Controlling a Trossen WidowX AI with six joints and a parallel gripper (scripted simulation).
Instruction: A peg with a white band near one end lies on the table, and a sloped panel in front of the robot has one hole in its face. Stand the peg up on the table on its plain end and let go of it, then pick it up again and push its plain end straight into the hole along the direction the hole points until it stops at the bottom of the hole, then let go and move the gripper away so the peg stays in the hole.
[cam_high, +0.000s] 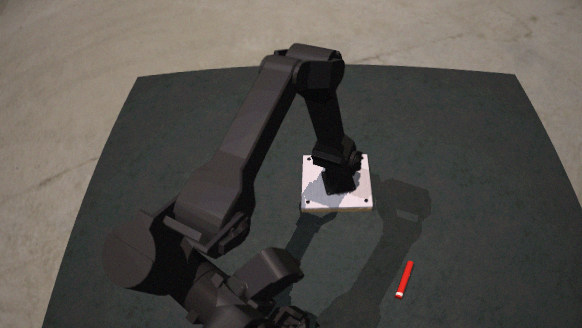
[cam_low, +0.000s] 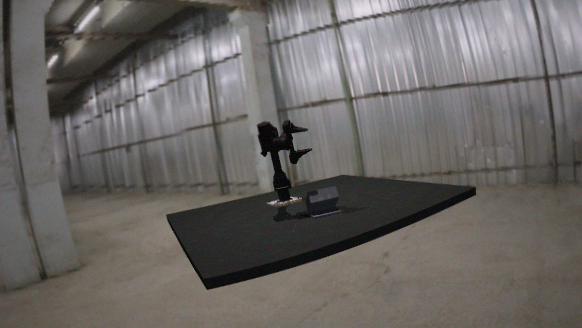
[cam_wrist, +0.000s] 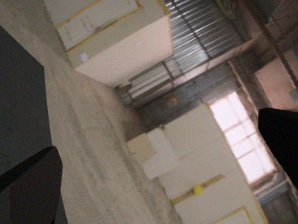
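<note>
Right now the red peg is 33 cm below my gripper tip, 18 cm to the left of it and 18 cm behind it. From my gripper tip the other things lie so: sloped grey panel (28 cm below, 4 cm to the left, 4 cm behind).
</note>
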